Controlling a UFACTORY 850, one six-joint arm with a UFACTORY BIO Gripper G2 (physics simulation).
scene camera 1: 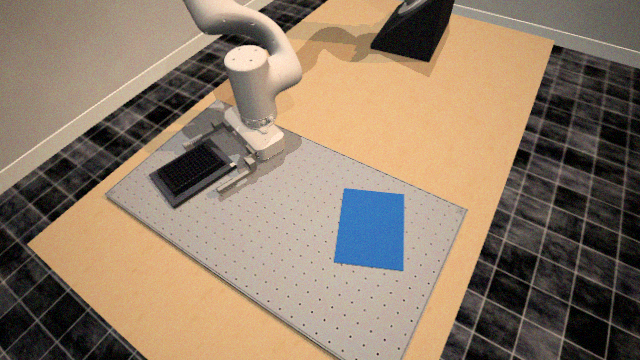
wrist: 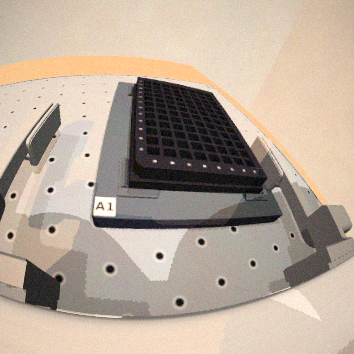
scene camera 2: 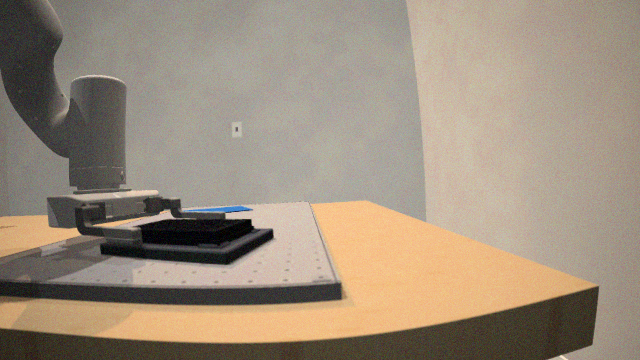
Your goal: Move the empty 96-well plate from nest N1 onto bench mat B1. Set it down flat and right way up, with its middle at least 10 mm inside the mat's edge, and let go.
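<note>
The black 96-well plate (scene camera 1: 189, 168) (scene camera 2: 195, 233) (wrist: 195, 130) sits flat in the dark grey nest (scene camera 1: 173, 200) (scene camera 2: 175, 254) (wrist: 165, 211), which has an "A1" label at one corner. My gripper (scene camera 1: 204, 168) (scene camera 2: 177, 225) (wrist: 157, 144) is open, with its fingers low on either side of the plate and nothing held. In the wrist view the right finger pad is close beside the plate's right side, and the left pad stands well away from the plate, over the board. The blue mat (scene camera 1: 370, 230) (scene camera 2: 222, 209) lies flat, with nothing on it.
The perforated grey board (scene camera 1: 280, 250) (scene camera 2: 305, 260) (wrist: 160, 280) carries the nest and the mat on a tan table (scene camera 1: 150, 280) (scene camera 2: 425, 265). A black wedge-shaped stand (scene camera 1: 417, 32) is at the back of the table. Walls stand beyond the table.
</note>
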